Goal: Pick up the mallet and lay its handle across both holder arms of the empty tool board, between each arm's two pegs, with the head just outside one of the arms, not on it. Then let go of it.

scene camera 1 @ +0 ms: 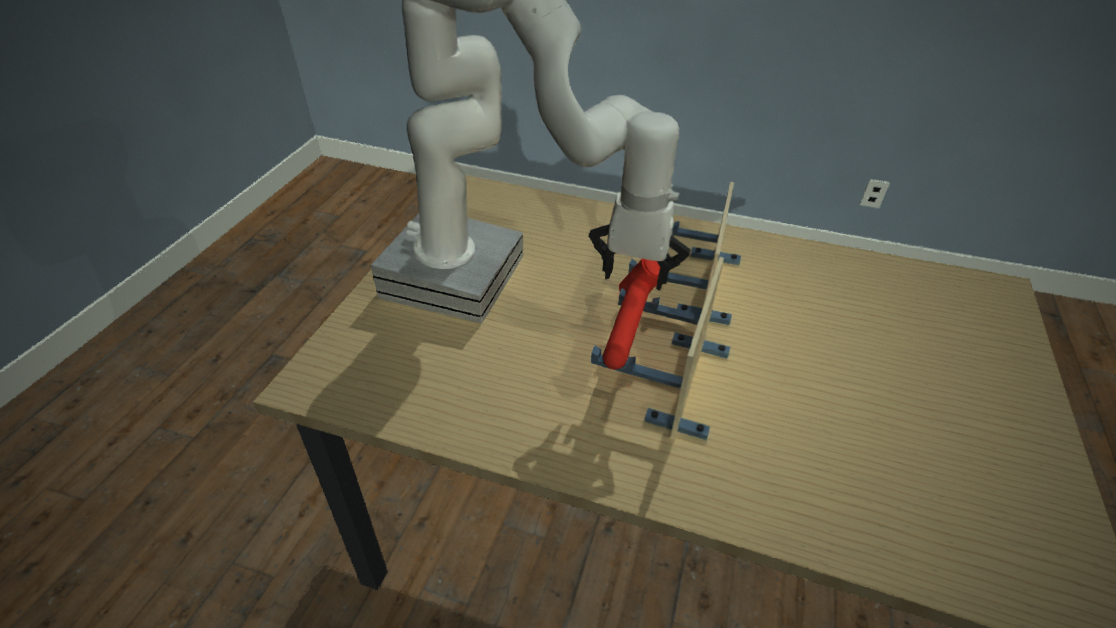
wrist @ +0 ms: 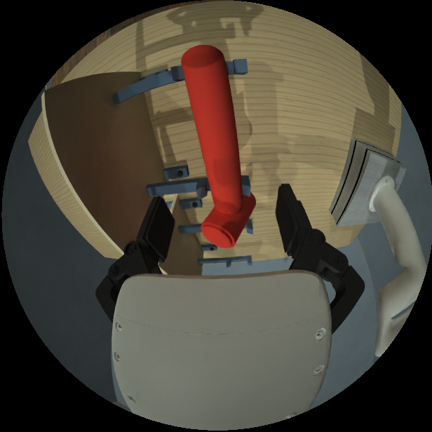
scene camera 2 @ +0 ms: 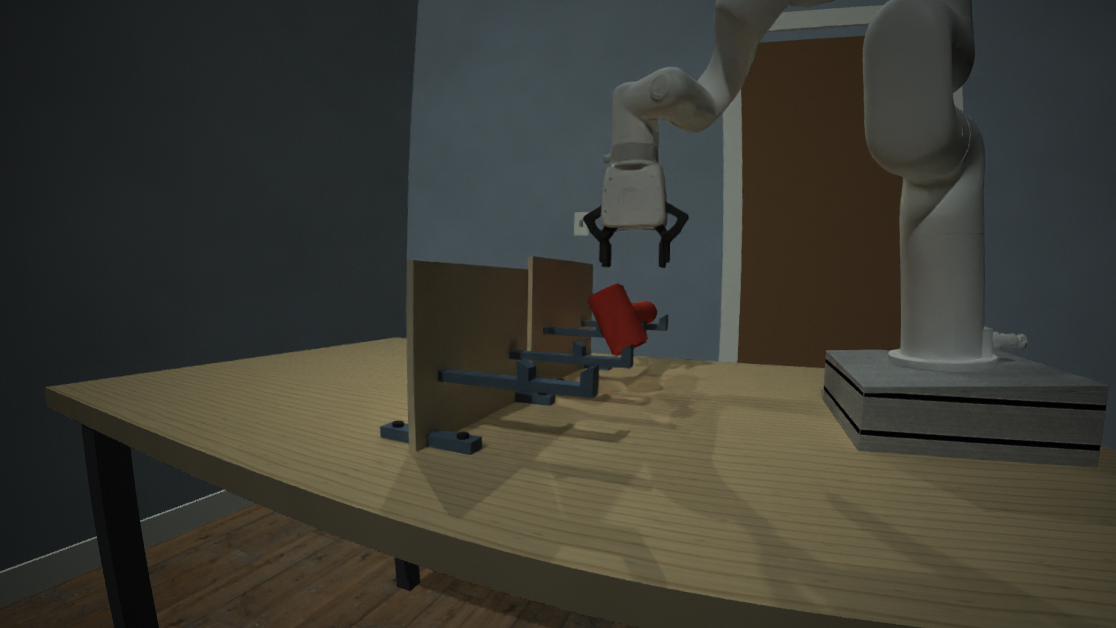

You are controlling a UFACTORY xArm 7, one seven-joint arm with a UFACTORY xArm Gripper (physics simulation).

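The red mallet lies with its handle across both arms of one tool board, between each arm's two pegs. Its tilted head is just beyond the arm nearer the other board. That other tool board is empty; its two arms, such as the front one, bear nothing. My gripper is open and empty, above the mallet's head, with a gap below the fingertips. Part of the arms is hidden behind the head in scene camera 2.
Both boards stand upright on blue feet, nearly in line on the wooden table. The grey plinth under the arm's base stands on the arms' side of the boards.
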